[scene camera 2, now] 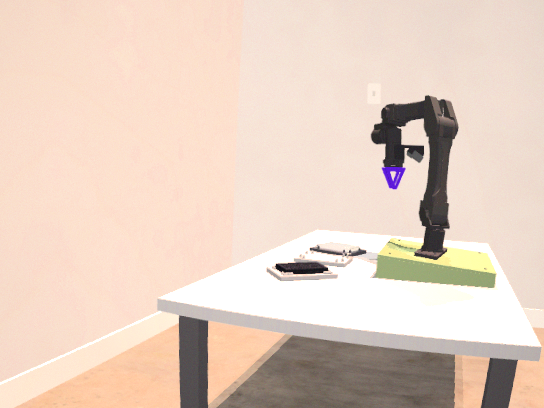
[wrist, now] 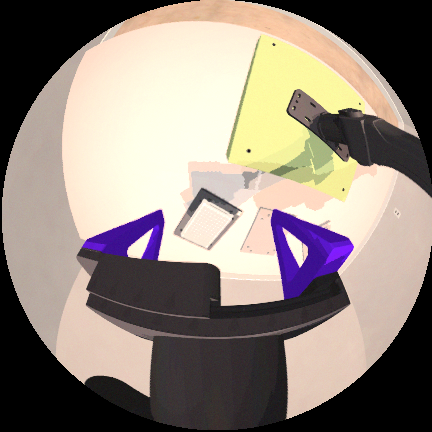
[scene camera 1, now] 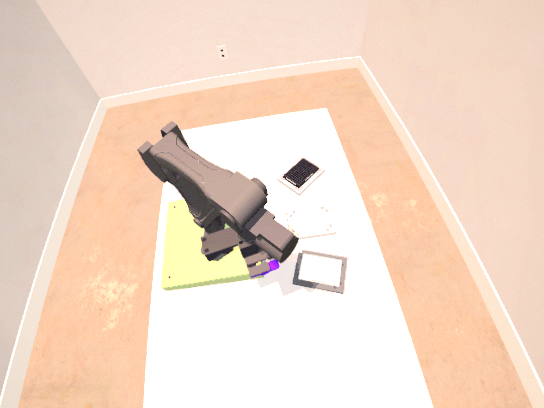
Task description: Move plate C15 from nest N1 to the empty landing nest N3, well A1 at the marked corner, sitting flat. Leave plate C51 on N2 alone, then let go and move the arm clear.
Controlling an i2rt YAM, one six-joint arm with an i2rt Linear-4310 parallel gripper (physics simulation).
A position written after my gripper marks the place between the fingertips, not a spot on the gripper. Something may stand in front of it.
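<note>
There is a pale tray (scene camera 1: 318,269) here, and I find the tray (wrist: 207,221) in my wrist view too. As for my gripper (wrist: 217,214), it is open and holds nothing.
</note>
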